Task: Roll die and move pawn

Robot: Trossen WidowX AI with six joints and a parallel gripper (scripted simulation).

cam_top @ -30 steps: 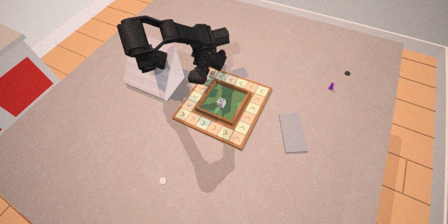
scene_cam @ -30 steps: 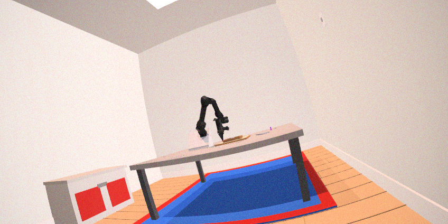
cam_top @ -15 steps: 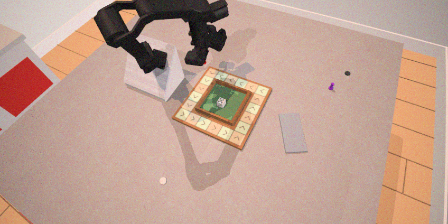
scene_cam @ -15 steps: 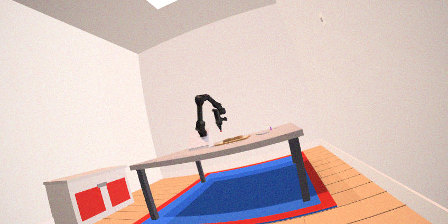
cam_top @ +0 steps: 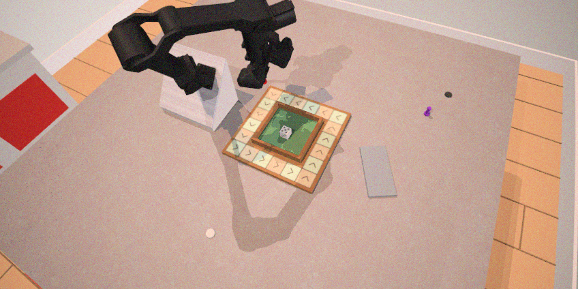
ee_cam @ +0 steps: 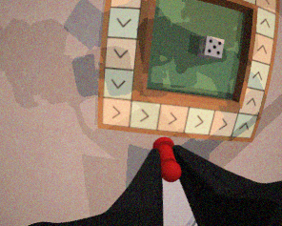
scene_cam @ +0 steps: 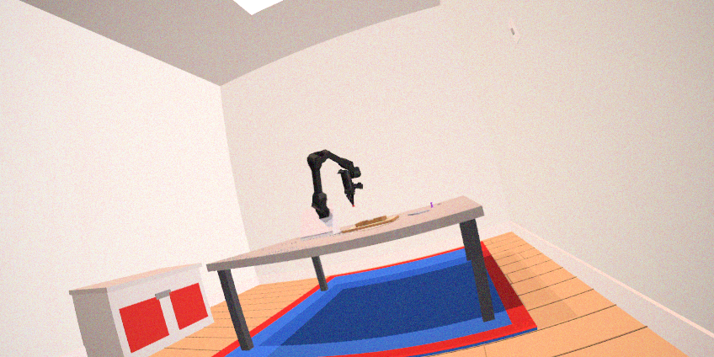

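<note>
The white die lies 9 cm ahead of my gripper tip, 7 cm to the right of it and 11 cm below it. Round my gripper tip: red pawn: 1 cm above; grey flat card: 37 cm ahead, 7 cm to the right, 14 cm below; dice tray: 9 cm ahead, 6 cm to the right, 13 cm below.
</note>
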